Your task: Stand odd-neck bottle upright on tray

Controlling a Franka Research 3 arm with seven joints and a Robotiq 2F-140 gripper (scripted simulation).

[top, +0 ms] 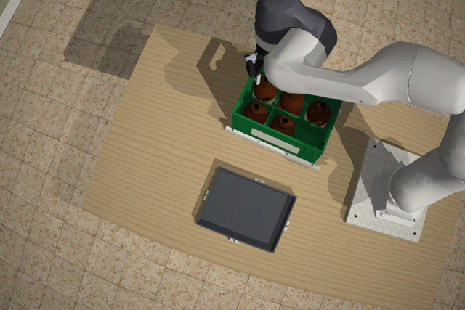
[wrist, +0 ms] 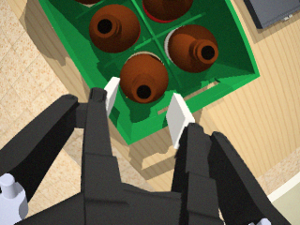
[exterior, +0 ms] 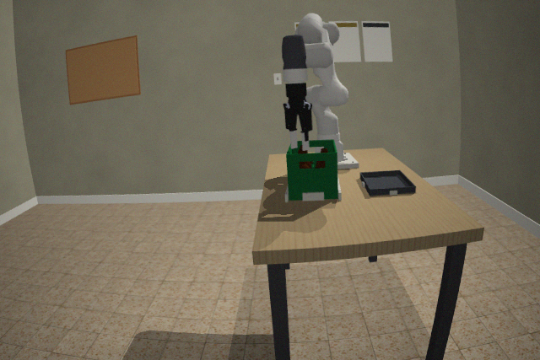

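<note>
Now: the green crate 90 mm behind my hand, 40 mm to the left of it and 130 mm below it. From my hand the other things lie so: glass bottle: 100 mm behind, 80 mm to the left, 130 mm below; dark grey tray: 130 mm behind, 340 mm to the left, 200 mm below.
</note>
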